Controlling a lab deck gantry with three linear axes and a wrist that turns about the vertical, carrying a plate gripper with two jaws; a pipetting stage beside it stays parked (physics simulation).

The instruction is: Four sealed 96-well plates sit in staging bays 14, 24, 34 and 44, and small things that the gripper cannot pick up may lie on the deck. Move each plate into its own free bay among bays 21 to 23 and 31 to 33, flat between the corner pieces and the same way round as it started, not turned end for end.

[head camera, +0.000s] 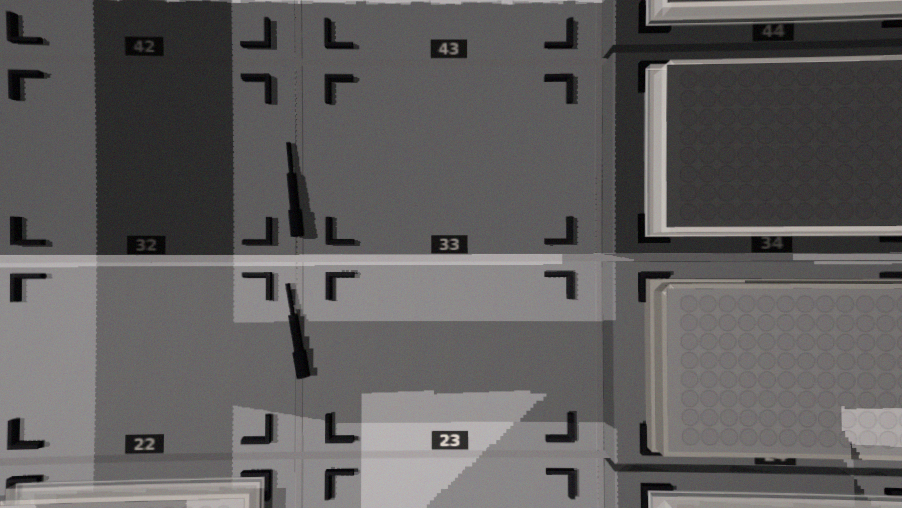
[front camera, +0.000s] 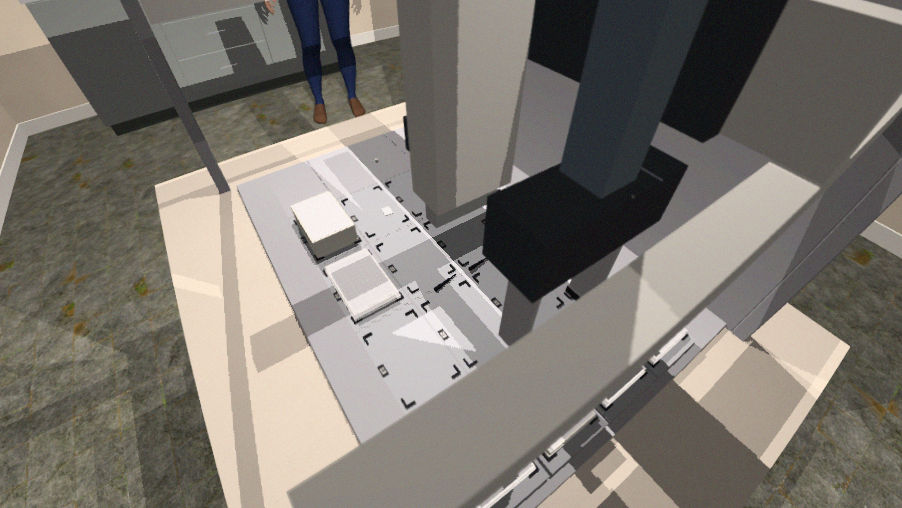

Labels:
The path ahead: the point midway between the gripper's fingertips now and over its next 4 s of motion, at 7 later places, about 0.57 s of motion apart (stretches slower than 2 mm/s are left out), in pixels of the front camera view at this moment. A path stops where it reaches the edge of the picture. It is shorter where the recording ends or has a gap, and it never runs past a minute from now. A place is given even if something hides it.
My gripper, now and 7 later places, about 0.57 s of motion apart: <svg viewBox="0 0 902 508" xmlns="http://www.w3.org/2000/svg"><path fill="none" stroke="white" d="M547 321L543 354L484 403L483 407L481 415L480 424L478 432L477 439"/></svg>

